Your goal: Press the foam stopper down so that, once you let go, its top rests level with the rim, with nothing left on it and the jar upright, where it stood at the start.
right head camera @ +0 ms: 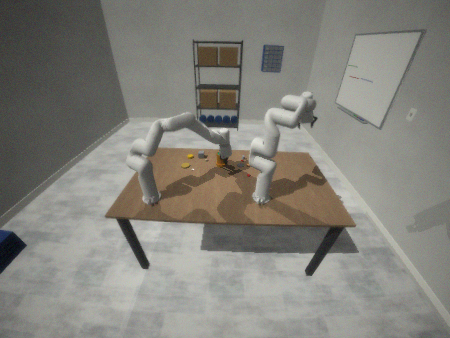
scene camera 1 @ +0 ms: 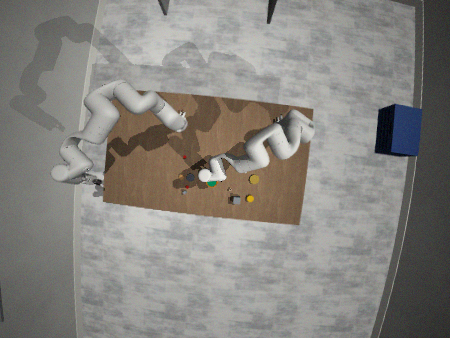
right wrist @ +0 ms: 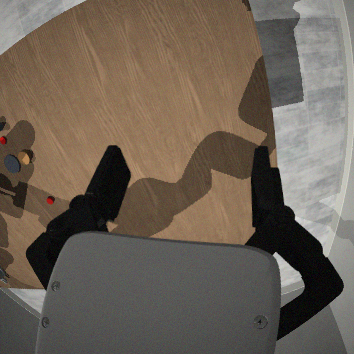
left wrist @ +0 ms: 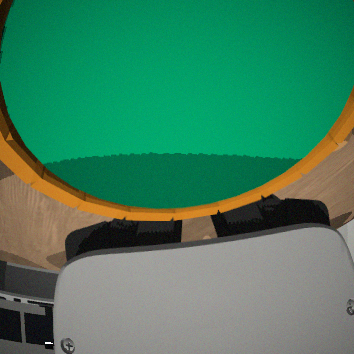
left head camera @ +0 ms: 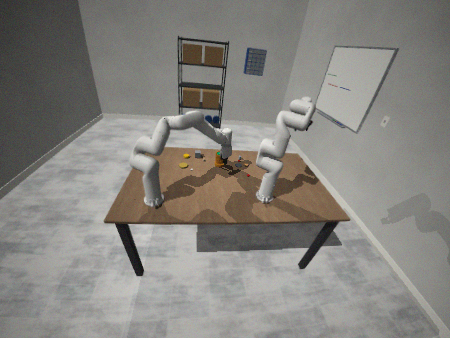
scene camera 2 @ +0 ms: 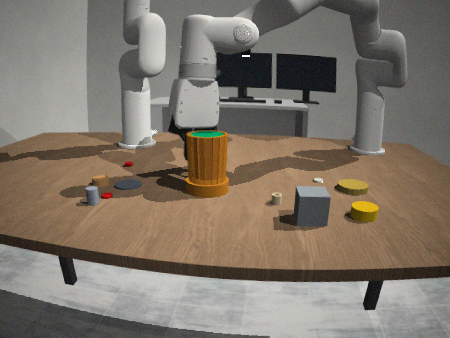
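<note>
The orange ribbed jar (scene camera 2: 207, 167) (left head camera: 219, 161) (right head camera: 220, 162) stands upright on the table. The green foam stopper (scene camera 2: 207, 134) (left wrist: 175, 90) (scene camera 1: 212, 183) sits inside its mouth, its top close to rim level; a thin strip of inner wall shows at the left in the left wrist view. Nothing lies on the stopper; a shadow crosses it. My left gripper (scene camera 2: 186, 147) is shut and empty, pointing down close beside the jar; its fingertips are partly hidden behind the jar. My right gripper (right wrist: 186, 159) (right head camera: 307, 126) is open and empty, raised far from the jar.
In scene camera 2, a grey cube (scene camera 2: 312, 206), a yellow disc (scene camera 2: 364, 211), an olive disc (scene camera 2: 352, 187) and a small beige ring (scene camera 2: 276, 198) lie right of the jar. A dark disc (scene camera 2: 128, 184), a brown disc (scene camera 2: 100, 180), a grey cylinder (scene camera 2: 92, 195) and red pieces (scene camera 2: 107, 195) lie left.
</note>
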